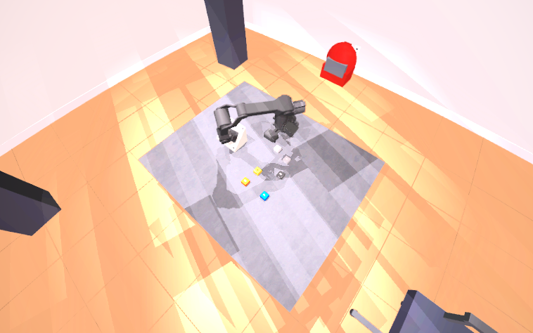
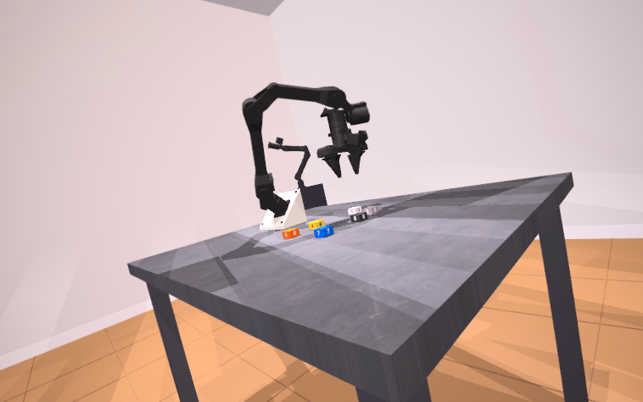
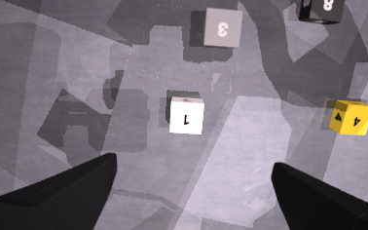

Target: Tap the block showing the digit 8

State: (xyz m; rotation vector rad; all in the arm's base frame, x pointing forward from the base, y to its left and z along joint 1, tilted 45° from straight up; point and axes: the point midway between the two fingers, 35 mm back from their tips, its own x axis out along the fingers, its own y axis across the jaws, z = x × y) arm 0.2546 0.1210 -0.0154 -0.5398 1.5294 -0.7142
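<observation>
The black block lies 10 cm ahead of my gripper tip, 13 cm to the right of it and 11 cm below it. The rest, counted from my gripper tip: orange block 3 cm behind, 26 cm to the right, 11 cm below; then yellow block 2 cm behind, 18 cm to the right, 11 cm below; then blue block 10 cm ahead, 27 cm to the right, 11 cm below.
</observation>
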